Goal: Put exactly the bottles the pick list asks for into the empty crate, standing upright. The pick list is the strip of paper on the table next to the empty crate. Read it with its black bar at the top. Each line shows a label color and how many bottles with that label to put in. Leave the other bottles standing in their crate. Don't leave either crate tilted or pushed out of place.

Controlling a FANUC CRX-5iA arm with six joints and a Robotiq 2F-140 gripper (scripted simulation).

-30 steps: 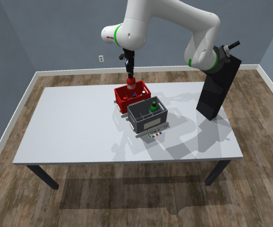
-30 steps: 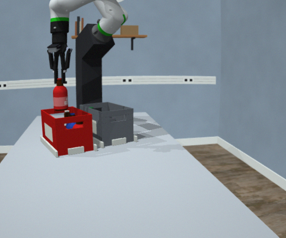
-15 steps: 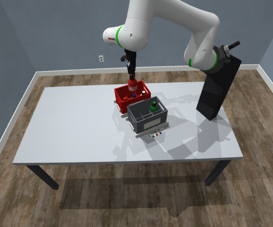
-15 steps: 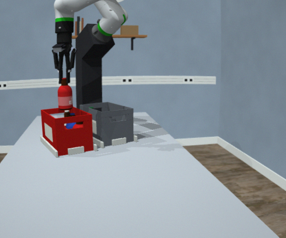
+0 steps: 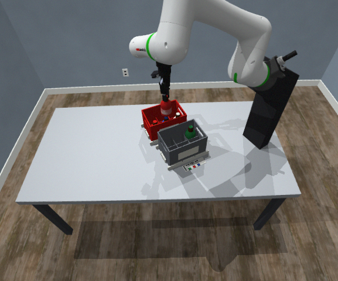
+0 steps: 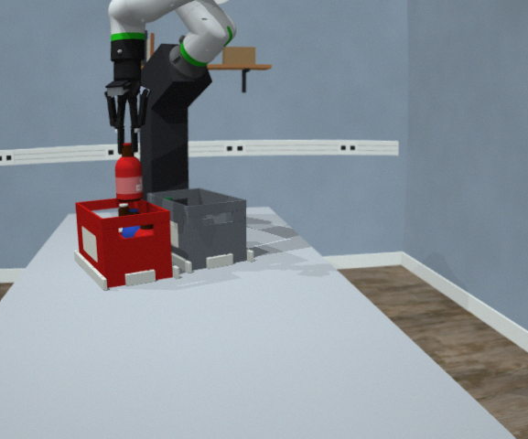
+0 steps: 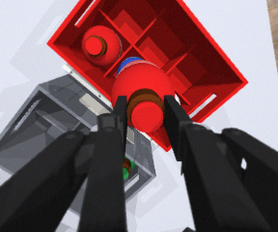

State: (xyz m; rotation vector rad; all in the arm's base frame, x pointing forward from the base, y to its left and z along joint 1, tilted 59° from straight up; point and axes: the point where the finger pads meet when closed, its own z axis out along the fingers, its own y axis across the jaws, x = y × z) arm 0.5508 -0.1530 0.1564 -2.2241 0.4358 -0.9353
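Right now my hand is 8 cm above the red bottle. Round my hand: white-capped bottle 7 cm behind, 5 cm to the right, 26 cm below; then red crate 3 cm ahead, 2 cm to the right, 27 cm below; then blue-label bottle 1 cm to the left, 26 cm below.
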